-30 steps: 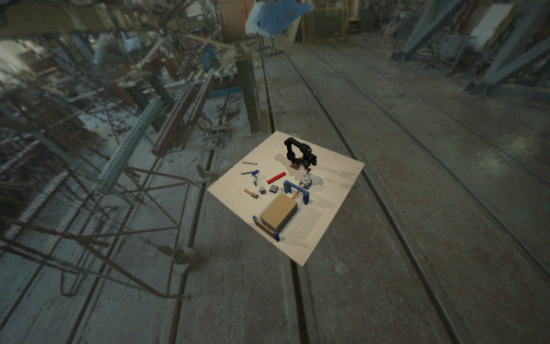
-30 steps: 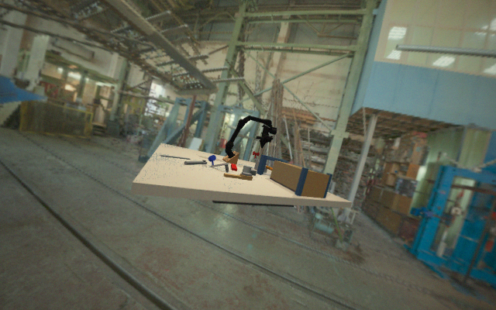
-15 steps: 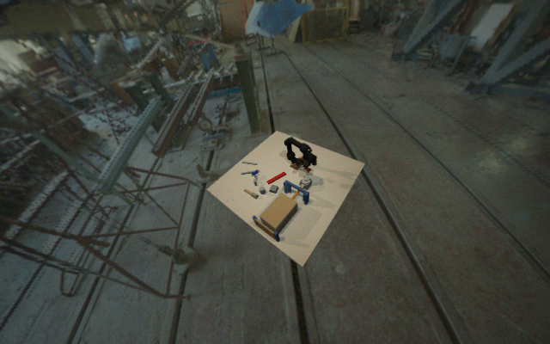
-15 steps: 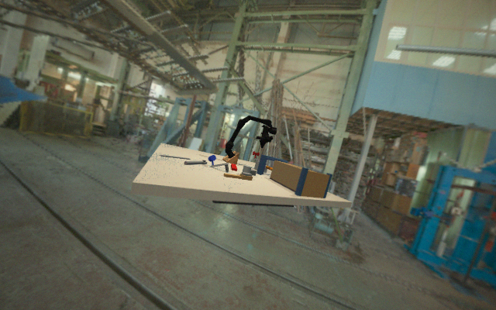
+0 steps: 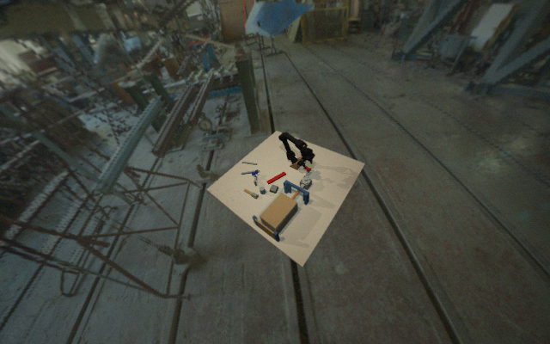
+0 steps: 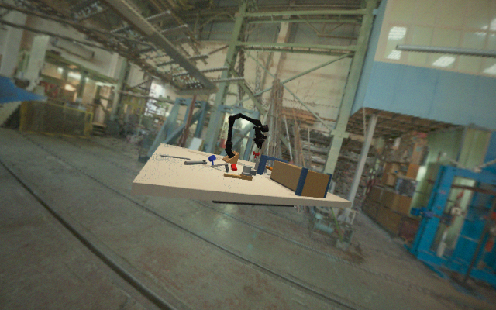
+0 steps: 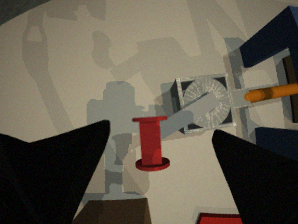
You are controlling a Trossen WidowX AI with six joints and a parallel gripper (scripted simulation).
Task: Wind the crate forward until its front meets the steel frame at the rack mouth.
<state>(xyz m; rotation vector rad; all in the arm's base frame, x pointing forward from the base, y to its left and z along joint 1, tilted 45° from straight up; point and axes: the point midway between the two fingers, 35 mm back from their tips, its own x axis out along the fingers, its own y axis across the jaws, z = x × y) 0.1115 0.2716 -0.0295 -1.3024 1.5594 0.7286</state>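
Right now the red knob is 7 cm below my gripper tip, 2 cm to the right of it and 1 cm behind it. Also, from my gripper tip: winch handle 10 cm below, 2 cm ahead; blue steel frame 24 cm ahead, 10 cm below, 1 cm to the left; grey winch 17 cm below, 7 cm ahead, 1 cm to the left.
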